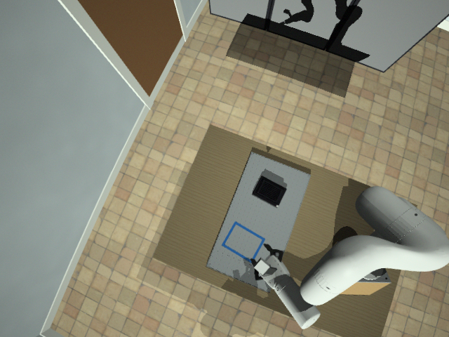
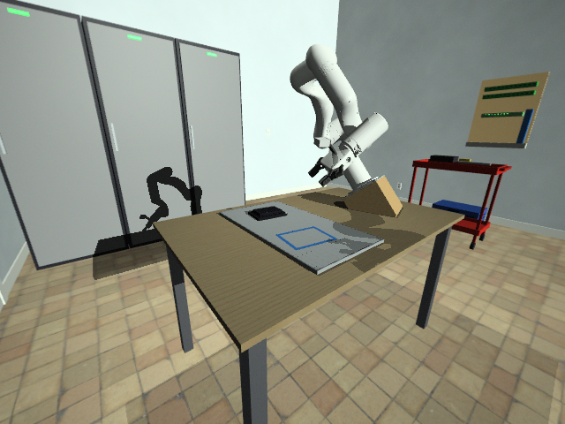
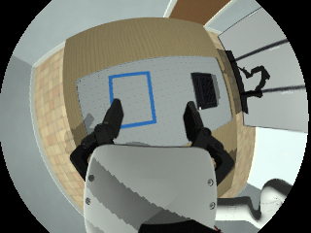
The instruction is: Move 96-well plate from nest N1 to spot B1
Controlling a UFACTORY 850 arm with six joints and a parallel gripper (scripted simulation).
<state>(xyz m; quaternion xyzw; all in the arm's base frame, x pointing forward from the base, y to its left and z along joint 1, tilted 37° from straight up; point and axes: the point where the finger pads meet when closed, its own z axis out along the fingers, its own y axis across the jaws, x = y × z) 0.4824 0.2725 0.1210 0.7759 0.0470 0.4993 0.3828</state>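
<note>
My gripper is now 300 mm to the left of the black 96-well plate, 210 mm above it and 30 mm short of it. The rest, counted from my hand: black plate nest: 300 mm to the right, 220 mm below, 30 mm ahead.
</note>
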